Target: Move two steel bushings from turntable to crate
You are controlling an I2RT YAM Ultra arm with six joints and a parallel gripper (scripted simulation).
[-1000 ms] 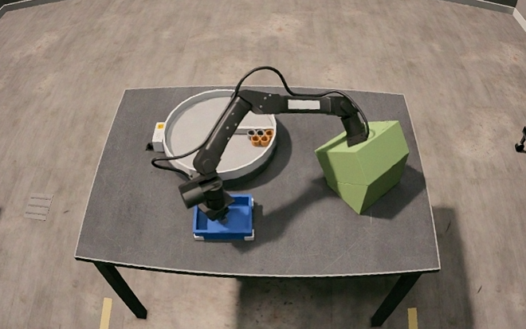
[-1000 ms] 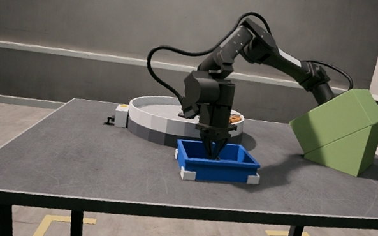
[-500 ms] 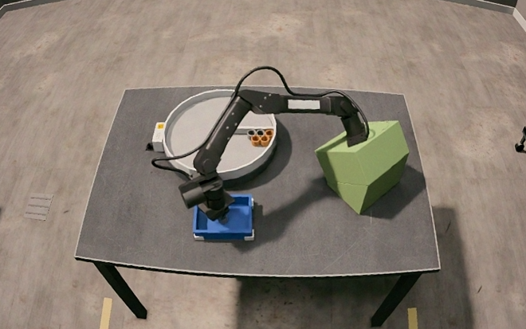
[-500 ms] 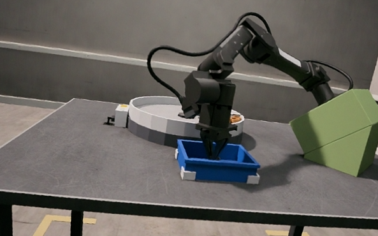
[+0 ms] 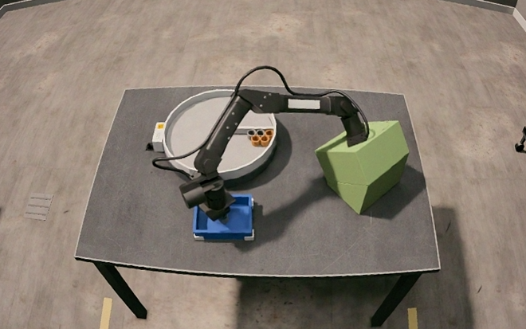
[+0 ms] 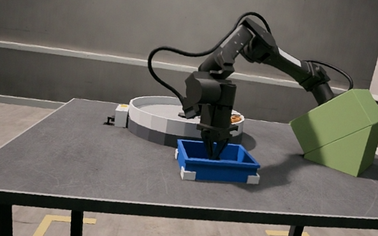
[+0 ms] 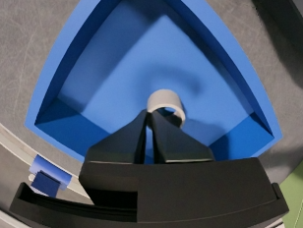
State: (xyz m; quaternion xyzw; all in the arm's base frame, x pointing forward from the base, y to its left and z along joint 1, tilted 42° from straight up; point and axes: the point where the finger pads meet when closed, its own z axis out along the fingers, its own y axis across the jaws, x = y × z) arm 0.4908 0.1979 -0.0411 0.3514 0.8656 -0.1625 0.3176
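The blue crate is 1 cm behind my hand, 1 cm to the right of it and 1 cm below it. The rest, counted from my hand: round turntable (1 cm behind, 36 cm to the right, 2 cm above).
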